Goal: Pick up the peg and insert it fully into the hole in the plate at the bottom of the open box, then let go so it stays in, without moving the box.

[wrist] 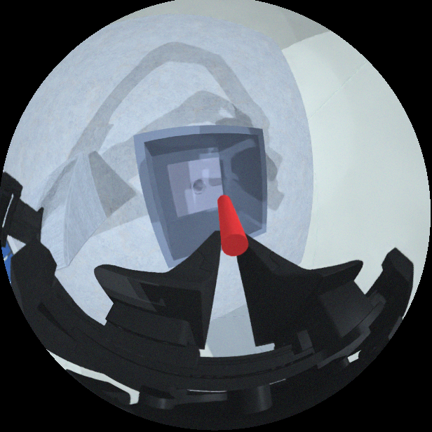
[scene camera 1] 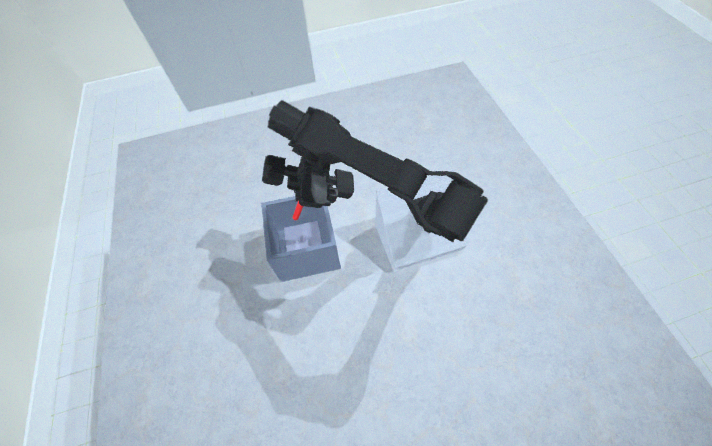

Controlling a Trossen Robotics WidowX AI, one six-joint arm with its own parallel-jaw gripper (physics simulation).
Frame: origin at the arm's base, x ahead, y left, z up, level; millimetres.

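Seen in the pictures: arm's base at its link origin: (scene camera 1: 426, 208).
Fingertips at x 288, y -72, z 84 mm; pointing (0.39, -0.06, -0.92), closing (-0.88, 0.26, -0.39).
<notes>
Offsets run from my fingertips to a thing's top centre. Level surfaces: height alone.
A red peg @[8 mm ahead, 11 mm left, 29 mm up] (scene camera 1: 297, 210) (wrist: 231, 226) is held between the fingertips of my gripper (wrist: 227, 236), which is shut on it. In the scene view the fingertips are hidden behind the gripper's body, and the peg's lower part slants down over the back part of the box opening. The open blue-grey box @[24 mm ahead, 14 mm left, 63 mm down] (scene camera 1: 307, 265) (wrist: 152, 215) stands upright below the gripper. A pale plate @[24 mm ahead, 14 mm left, 140 mm down] (scene camera 1: 310, 231) (wrist: 180, 197) lies at its bottom, with a round hole (wrist: 199, 186) near its middle. In the wrist view the peg's far end shows to the right of the hole and a little below it.
A pale, slanted wedge-like block (scene camera 1: 425, 239) (wrist: 75, 200) stands to the right of the box in the scene view, partly behind the arm. A large grey panel (scene camera 1: 225, 47) stands at the back. Arm shadows fall across the mat @[201 mm down] (scene camera 1: 499, 341) and the box.
</notes>
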